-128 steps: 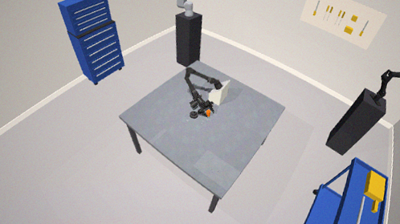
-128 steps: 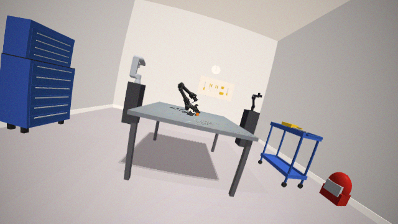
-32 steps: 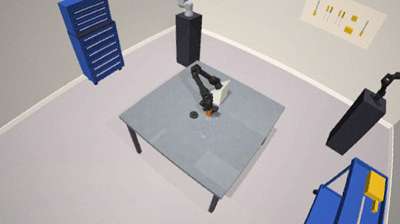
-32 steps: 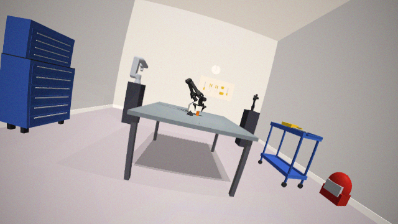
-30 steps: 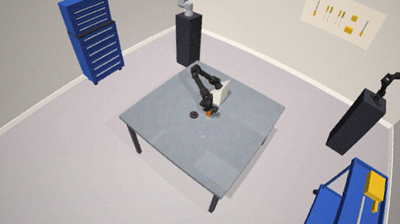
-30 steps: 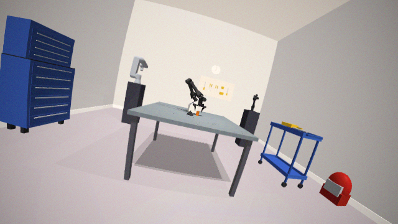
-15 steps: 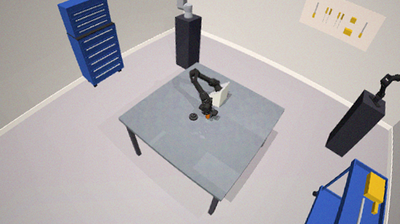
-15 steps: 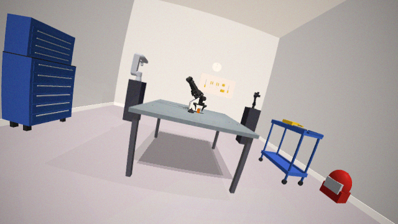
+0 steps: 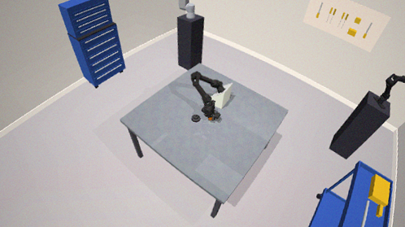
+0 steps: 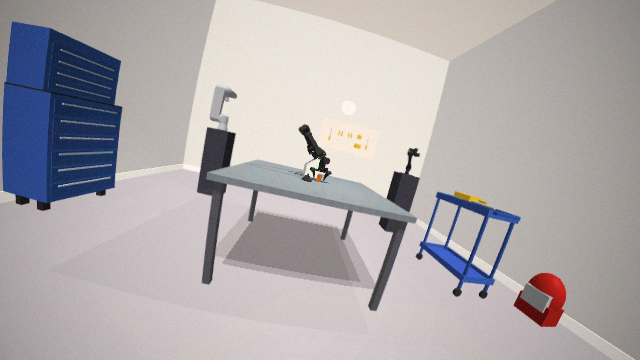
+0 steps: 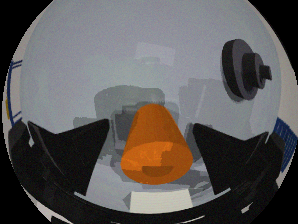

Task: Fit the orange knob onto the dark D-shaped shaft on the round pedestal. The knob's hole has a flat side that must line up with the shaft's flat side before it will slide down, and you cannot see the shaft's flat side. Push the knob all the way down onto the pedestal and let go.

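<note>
Now: the dark round pedestal 100 mm ahead of my gripper tip, 100 mm to the right of it and 20 mm above it. Round my gripper tip: orange knob 20 mm above.
</note>
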